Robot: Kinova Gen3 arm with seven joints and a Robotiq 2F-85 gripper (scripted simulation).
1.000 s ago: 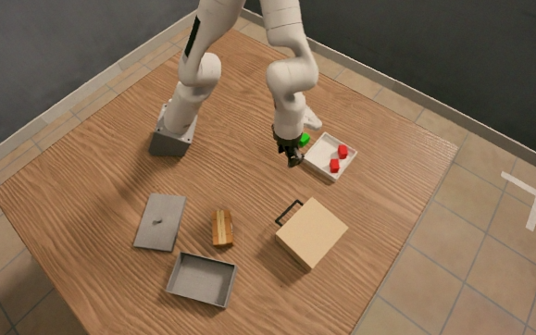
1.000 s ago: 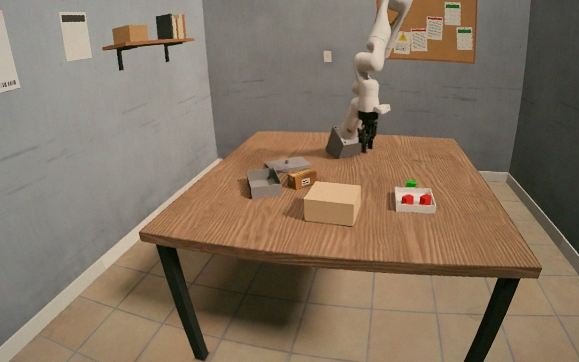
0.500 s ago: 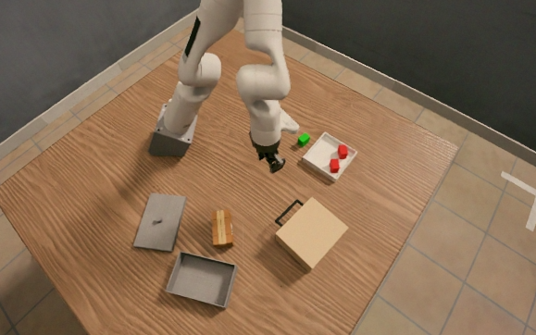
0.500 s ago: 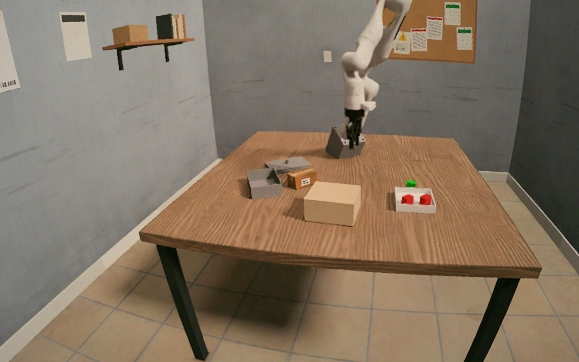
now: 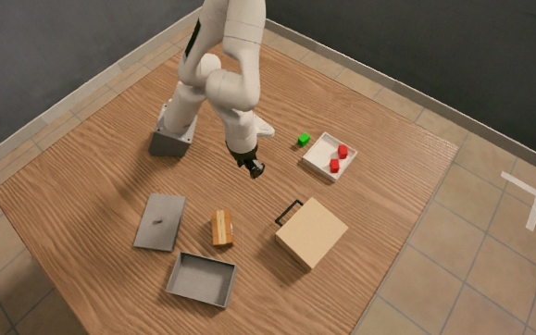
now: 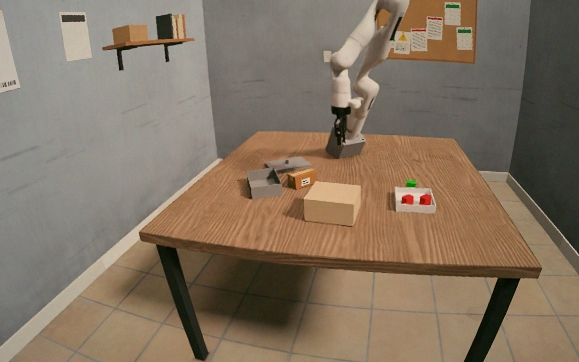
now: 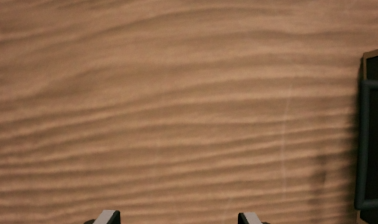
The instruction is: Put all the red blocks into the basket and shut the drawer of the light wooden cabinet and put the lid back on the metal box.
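My hand is 100 mm past the grey lid, 300 mm to the left of it and 180 mm above it. Also, from my hand: blue block: 80 mm ahead, 160 mm to the right, 170 mm below; light wooden cabinet: 230 mm ahead, 60 mm to the left, 150 mm below; brown cardboard box: 50 mm ahead, 150 mm to the right, 160 mm below.
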